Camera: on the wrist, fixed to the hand. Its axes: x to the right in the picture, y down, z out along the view.
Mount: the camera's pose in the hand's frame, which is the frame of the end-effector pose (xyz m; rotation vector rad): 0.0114 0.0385 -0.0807 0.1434 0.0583 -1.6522
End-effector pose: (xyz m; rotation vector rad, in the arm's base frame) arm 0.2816 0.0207 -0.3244 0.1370 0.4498 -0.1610
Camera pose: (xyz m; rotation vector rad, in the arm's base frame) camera 0.2649 0.0704 -0.3977 -0.1256 0.5133 -1.8147
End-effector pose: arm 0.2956 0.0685 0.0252 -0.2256 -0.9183 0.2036
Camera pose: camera 0.3641 0.0999 -0.0242 0.6825 -0.7800 -1.2508
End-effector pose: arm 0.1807 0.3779 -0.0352 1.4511 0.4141 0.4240
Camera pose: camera 0.1480 0.4555 -0.0031 0.8077 1.4927 -0.9060
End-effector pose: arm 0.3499 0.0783 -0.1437 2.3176 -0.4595 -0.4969
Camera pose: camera 0.3908 0.0928 -0.0647 2.3319 1.6356 -1.0881
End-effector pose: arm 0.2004 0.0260 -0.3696 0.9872 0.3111 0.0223
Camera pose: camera 0.1943 0.1151 -0.3819 0.6232 1.1080 -1.4807
